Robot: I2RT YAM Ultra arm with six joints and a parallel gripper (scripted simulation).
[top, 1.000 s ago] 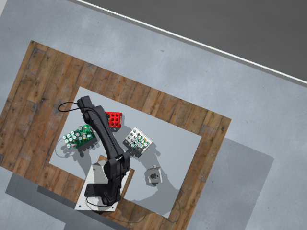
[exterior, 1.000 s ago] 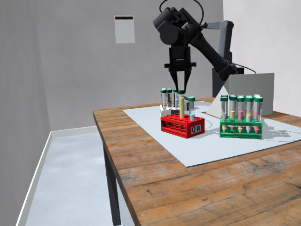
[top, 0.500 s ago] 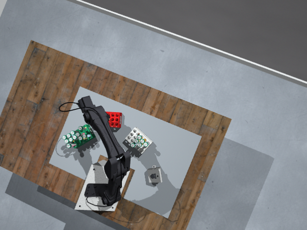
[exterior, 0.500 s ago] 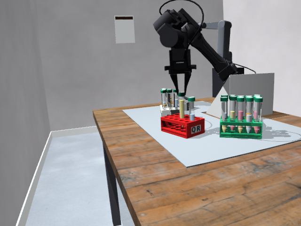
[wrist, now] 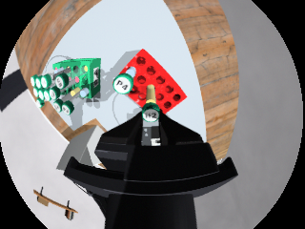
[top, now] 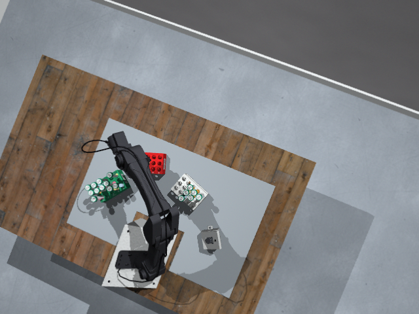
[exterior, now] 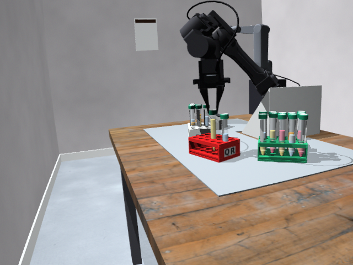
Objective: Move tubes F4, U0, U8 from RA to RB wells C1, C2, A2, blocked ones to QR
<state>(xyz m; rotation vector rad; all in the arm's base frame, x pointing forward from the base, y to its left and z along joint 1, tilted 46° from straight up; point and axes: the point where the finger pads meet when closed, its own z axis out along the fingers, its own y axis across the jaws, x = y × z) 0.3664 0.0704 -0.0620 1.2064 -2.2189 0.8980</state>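
My hand is 1 cm short of the tube with yellow filling, 1 cm to the right of it and 6 cm above it. Round my hand: red rack QR: 1 cm to the left, 10 cm below; tube: 1 cm behind, 5 cm to the left, 6 cm below; white rack RB: 6 cm behind, 19 cm to the right, 10 cm below.
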